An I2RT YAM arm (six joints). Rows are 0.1 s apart.
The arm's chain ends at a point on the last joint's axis. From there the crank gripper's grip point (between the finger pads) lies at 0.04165 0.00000 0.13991 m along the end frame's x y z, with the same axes.
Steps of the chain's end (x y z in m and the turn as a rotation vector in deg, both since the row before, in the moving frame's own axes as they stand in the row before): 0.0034, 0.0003, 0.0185, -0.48, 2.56, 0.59; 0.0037, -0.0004, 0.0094, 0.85, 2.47, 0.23; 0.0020, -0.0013, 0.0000, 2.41, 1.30, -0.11; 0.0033, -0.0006, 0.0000, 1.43, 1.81, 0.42; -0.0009, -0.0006, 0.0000, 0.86, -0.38, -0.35; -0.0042, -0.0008, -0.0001, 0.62, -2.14, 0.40; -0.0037, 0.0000, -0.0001, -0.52, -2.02, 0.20; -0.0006, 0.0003, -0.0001, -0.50, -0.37, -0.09
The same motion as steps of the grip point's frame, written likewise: 0.0096, 0.0019, 0.0165, -0.48, 2.56, 0.59; 0.0097, -0.0023, 0.0075, 0.85, 2.47, 0.23; 0.0052, -0.0072, -0.0011, 2.41, 1.30, -0.11; 0.0077, -0.0038, -0.0014, 1.43, 1.81, 0.42; -0.0018, -0.0030, 0.0003, 0.86, -0.38, -0.35; -0.0094, -0.0020, 0.0014, 0.62, -2.14, 0.40; -0.0087, 0.0014, 0.0013, -0.52, -2.02, 0.20; -0.0015, 0.0015, 0.0002, -0.50, -0.37, -0.09
